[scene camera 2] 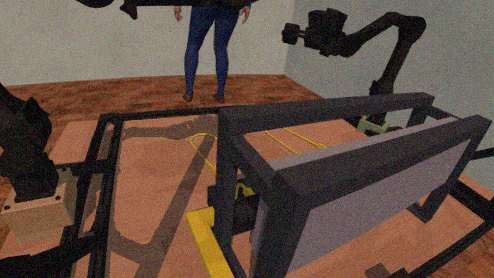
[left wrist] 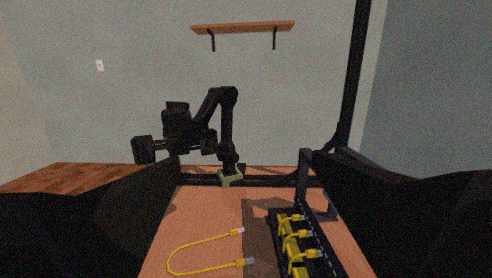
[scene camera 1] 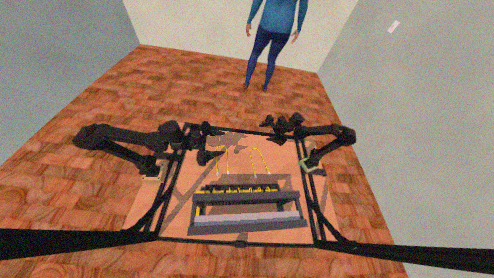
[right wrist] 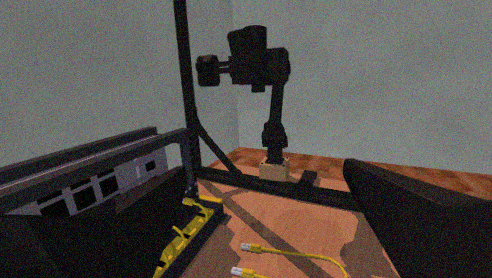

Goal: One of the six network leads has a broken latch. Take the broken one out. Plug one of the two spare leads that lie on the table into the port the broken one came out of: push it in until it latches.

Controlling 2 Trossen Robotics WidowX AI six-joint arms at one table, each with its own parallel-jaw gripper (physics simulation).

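Seen in the pictures: left gripper, between the fingertips: [left wrist: 247,159] [scene camera 1: 225,142] [right wrist: 220,63]; right gripper, between the fingertips: [scene camera 2: 296,35] [left wrist: 178,155] [scene camera 1: 262,132] [right wrist: 264,170]; left arm's base, origin of its link: [scene camera 2: 38,187] [scene camera 1: 153,171] [right wrist: 274,160]; right arm's base, origin of its link: [scene camera 2: 375,121] [left wrist: 229,171] [scene camera 1: 309,163].
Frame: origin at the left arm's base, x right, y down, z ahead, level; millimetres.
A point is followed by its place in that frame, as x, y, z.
Note:
Several yellow leads [scene camera 1: 245,189] {100, 57, 540} [left wrist: 305,233] {151, -13, 614} run in a row along the black strip at the rack; which latch is broken cannot be told. A U-shaped spare lead [scene camera 1: 228,163] {-84, 73, 427} [scene camera 2: 199,134] {-223, 75, 379} lies on the table behind the rack, left of the other spare lead [scene camera 1: 252,164] {-75, 72, 603} [scene camera 2: 281,142] {-98, 73, 600}. A spare lead [left wrist: 192,242] {-155, 72, 676} lies in the left wrist view; two clear plug ends show low in the right wrist view. My left gripper [scene camera 1: 221,142] {-2, -323, 408} is open and empty above the table's back left. My right gripper [scene camera 1: 265,129] {-124, -242, 606} is open and empty near the back edge.
The dark rack frame [scene camera 1: 294,230] {321, -184, 692} [scene camera 2: 325,116] {199, -171, 419} stands at the table's front, with a pale panel [scene camera 1: 250,217] {268, -164, 520} [scene camera 2: 380,200] {304, -99, 446}. A yellow bar [scene camera 2: 209,245] {184, 38, 264} is at its left end. Black rails and posts edge the table. A person [scene camera 1: 276,30] stands beyond it.

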